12 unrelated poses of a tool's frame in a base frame.
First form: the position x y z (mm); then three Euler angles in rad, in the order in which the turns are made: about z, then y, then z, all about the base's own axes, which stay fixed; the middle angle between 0 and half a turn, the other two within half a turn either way.
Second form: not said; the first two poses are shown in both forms.
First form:
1: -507 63 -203 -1.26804 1.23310 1.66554
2: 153 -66 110 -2.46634 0.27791 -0.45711
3: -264 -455 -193 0.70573 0.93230 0.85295
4: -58 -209 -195 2.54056 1.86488 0.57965
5: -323 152 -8 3.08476 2.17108 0.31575
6: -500 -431 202 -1.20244 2.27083 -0.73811
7: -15 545 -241 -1.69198 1.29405 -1.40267
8: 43 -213 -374 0.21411 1.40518 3.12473
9: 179 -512 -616 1.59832 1.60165 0.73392
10: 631 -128 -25 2.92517 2.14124 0.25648
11: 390 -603 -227 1.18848 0.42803 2.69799
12: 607 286 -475 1.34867 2.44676 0.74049
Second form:
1: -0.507 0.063 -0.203 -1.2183 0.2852 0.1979
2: 0.153 -0.066 0.110 -0.1765 -0.2158 -2.9043
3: -0.264 -0.455 -0.193 0.7182 0.6576 1.8134
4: -0.058 -0.209 -0.195 2.0625 -0.9097 1.7505
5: -0.323 0.152 -0.008 3.0588 -0.9682 0.4161
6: -0.500 -0.431 0.202 -2.3052 0.2790 -2.5526
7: -0.015 0.545 -0.241 -1.2921 -0.1166 -3.0067
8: 0.043 -0.213 -0.374 0.9042 1.3009 -2.2364
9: 0.179 -0.512 -0.616 1.6017 -0.0275 2.3039
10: 0.631 -0.128 -0.025 2.8186 -0.9650 0.6431
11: 0.390 -0.603 -0.227 0.4004 0.1555 -2.3651
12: 0.607 0.286 -0.475 2.4590 0.1415 2.4831
